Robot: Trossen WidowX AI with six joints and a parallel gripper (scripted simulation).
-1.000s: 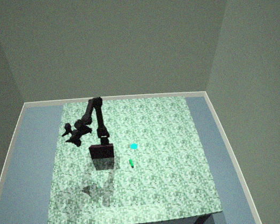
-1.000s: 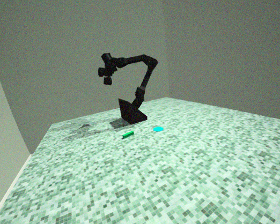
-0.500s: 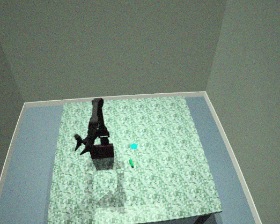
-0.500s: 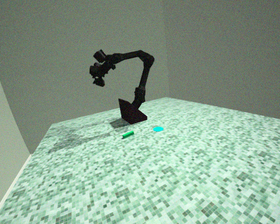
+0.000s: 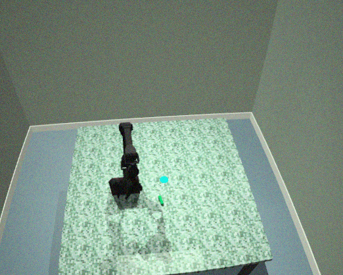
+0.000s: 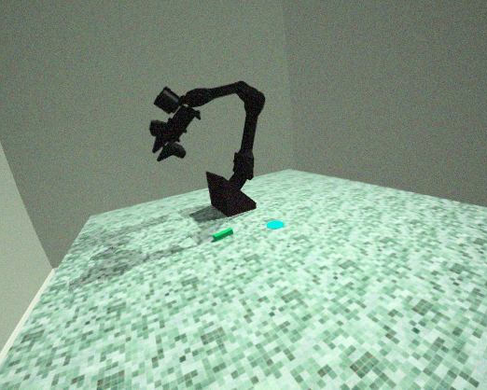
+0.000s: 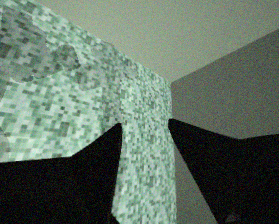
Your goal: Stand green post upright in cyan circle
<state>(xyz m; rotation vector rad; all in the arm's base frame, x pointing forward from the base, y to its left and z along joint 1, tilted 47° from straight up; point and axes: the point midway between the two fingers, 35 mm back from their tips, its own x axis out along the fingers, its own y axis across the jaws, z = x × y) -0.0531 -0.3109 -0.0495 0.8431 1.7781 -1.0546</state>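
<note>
Right now my gripper tip is 24 cm short of the green post, 11 cm to the right of it and 26 cm above it. The rest, counted from my gripper tip: cyan circle: 30 cm ahead, 28 cm to the left, 27 cm below.
</note>
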